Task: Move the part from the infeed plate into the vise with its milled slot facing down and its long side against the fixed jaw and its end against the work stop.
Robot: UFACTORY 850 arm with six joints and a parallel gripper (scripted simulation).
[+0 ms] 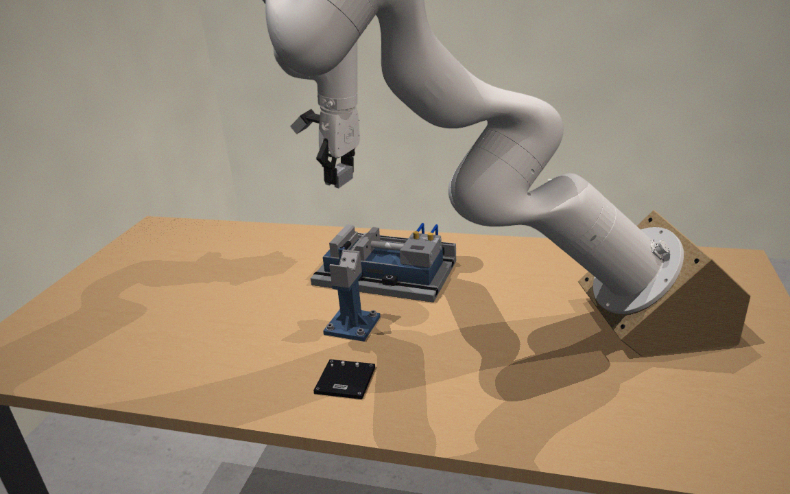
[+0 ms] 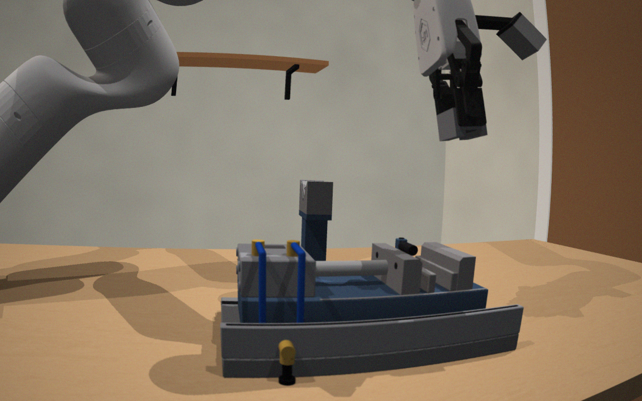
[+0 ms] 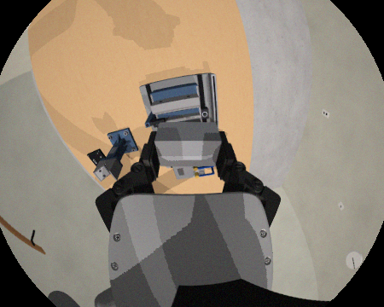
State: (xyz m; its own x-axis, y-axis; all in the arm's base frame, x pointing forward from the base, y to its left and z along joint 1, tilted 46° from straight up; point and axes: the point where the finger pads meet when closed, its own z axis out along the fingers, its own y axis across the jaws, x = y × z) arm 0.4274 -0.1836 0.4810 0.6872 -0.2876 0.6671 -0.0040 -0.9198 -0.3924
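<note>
Now: the fixed jaw 17 cm below my hand and 2 cm to the left of it. The rest, counted from my hand: moving jaw: 17 cm below, 7 cm behind, 1 cm to the left; then work stop: 16 cm below, 6 cm to the left, 4 cm behind; then part: 2 cm below.
</note>
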